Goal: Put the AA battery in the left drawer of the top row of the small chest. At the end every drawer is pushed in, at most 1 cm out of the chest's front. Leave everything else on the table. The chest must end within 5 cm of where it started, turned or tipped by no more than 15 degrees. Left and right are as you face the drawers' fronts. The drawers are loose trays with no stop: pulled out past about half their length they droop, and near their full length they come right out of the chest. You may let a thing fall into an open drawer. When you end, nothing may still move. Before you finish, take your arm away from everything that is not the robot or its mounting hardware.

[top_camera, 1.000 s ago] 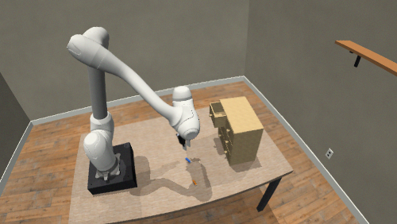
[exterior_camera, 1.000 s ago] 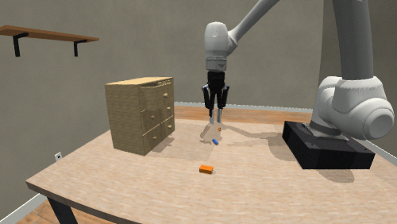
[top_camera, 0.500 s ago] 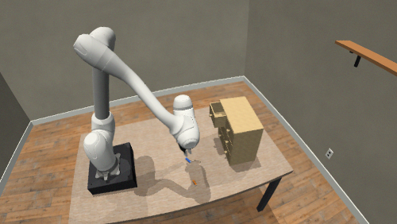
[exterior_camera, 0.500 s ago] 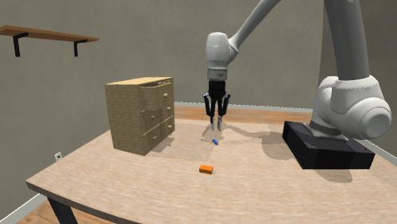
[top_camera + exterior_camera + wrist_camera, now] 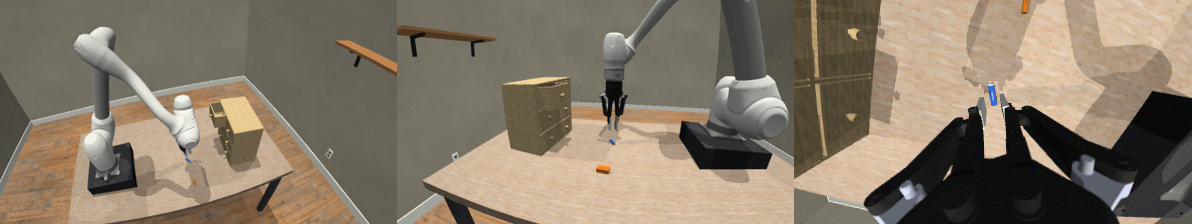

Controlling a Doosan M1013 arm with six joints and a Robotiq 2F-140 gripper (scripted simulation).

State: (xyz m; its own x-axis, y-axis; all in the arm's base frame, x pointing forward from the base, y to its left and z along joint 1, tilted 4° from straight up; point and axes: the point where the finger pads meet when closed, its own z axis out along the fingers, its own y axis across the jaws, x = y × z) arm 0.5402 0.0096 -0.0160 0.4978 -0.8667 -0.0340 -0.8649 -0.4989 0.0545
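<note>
My hand is 100 mm above the blue cylinder. The rest, counted from my hand: orange block (250 mm to the left, 100 mm below, 20 mm behind); then orange cylinder (190 mm to the right, 100 mm below).
</note>
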